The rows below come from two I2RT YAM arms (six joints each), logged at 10 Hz.
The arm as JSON. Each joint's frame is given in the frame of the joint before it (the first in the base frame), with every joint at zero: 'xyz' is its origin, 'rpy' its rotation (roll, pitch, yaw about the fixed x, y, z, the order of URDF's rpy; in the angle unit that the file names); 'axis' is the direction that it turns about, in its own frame. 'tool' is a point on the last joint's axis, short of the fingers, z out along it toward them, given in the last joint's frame.
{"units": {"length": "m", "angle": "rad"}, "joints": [
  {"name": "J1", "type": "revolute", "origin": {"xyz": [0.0, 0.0, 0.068], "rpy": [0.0, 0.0, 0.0]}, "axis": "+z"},
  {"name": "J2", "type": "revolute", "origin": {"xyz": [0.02, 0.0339, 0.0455], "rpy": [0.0, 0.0, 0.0]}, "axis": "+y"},
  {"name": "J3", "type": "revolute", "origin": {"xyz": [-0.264, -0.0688, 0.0], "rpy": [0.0, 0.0, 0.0]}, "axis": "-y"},
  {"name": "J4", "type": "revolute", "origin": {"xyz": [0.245, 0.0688, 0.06], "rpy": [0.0, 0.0, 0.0]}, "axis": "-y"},
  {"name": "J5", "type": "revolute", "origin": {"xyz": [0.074, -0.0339, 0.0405], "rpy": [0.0, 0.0, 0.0]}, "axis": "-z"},
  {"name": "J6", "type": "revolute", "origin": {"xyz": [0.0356, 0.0, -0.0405], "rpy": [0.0, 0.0, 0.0]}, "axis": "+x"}
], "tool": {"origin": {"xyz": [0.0, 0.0, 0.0], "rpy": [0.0, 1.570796, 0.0]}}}
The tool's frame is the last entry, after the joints.
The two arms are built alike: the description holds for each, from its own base.
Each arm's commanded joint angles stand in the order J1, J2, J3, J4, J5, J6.
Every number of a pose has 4 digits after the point.
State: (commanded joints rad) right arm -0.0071 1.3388 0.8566 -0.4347 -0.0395 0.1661; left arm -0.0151 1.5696 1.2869 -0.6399 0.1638 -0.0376
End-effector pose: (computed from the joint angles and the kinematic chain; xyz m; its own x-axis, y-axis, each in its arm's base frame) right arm 0.2708 -0.0005 0.2230 -0.7856 0.1708 -0.5947 0.1145 0.9847 0.1315; left arm 0.3375 -0.0109 0.2798 -0.8008 -0.0250 -0.5984 0.0833 0.9848 -0.1526
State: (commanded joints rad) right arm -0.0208 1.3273 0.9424 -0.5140 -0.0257 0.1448; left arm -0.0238 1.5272 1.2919 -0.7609 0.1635 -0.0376
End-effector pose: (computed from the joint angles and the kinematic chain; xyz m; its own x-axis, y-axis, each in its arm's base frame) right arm 0.2741 -0.0048 0.2476 -0.7736 0.1604 -0.6131 0.1177 0.9870 0.1097; left arm 0.3198 -0.0134 0.2869 -0.8428 -0.0170 -0.5380 0.0803 0.9843 -0.1570
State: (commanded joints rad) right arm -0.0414 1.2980 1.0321 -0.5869 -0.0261 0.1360; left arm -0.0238 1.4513 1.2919 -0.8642 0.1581 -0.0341
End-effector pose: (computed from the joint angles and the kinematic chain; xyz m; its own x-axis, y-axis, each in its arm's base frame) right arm 0.2729 -0.0104 0.2787 -0.7422 0.1664 -0.6491 0.1260 0.9861 0.1087; left arm 0.2965 -0.0127 0.3028 -0.8568 -0.0133 -0.5154 0.0762 0.9854 -0.1521
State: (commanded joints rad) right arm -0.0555 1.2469 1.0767 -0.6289 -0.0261 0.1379; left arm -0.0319 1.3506 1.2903 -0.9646 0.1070 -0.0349
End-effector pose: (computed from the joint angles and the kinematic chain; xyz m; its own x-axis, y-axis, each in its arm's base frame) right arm 0.2637 -0.0137 0.3029 -0.7037 0.1767 -0.6882 0.1353 0.9842 0.1144; left arm 0.2670 -0.0123 0.3228 -0.8567 -0.0074 -0.5157 0.0573 0.9924 -0.1093
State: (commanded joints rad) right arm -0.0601 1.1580 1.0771 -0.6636 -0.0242 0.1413; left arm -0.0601 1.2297 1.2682 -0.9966 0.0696 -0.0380
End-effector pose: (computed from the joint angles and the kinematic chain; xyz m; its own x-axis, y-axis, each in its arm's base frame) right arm 0.2433 -0.0138 0.3211 -0.6637 0.1810 -0.7258 0.1371 0.9833 0.1198; left arm 0.2366 -0.0167 0.3421 -0.8198 0.0114 -0.5725 0.0687 0.9945 -0.0787
